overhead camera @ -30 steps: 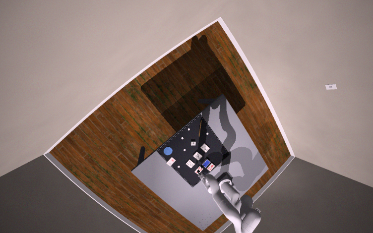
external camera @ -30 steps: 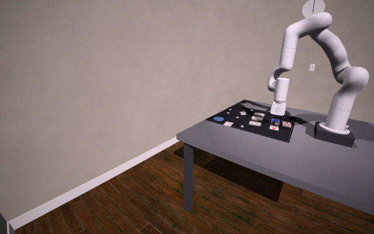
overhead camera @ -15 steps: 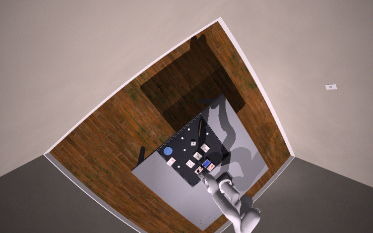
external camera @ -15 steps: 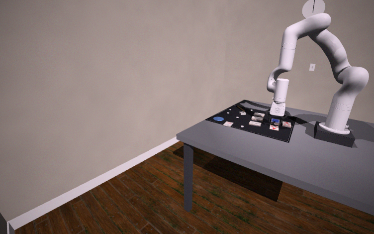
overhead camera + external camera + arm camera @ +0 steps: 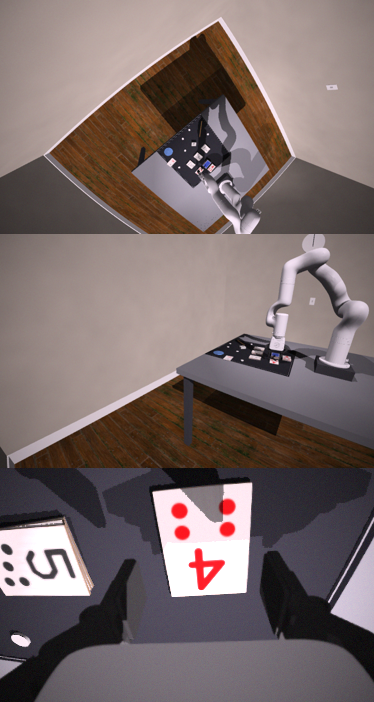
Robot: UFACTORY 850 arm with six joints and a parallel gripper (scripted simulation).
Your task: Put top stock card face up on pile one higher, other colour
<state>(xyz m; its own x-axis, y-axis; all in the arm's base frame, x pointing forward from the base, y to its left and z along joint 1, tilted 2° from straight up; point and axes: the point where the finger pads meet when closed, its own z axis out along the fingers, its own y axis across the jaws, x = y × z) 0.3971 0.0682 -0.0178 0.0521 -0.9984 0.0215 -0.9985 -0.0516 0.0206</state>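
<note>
Now: hand 5 cm above the red 4 card. Round my hand: red 4: 12 cm to the right, 9 cm behind, 4 cm below; then black 5: 14 cm ahead, 4 cm below, 1 cm to the left; then black 2: 15 cm ahead, 11 cm to the right, 4 cm below.
</note>
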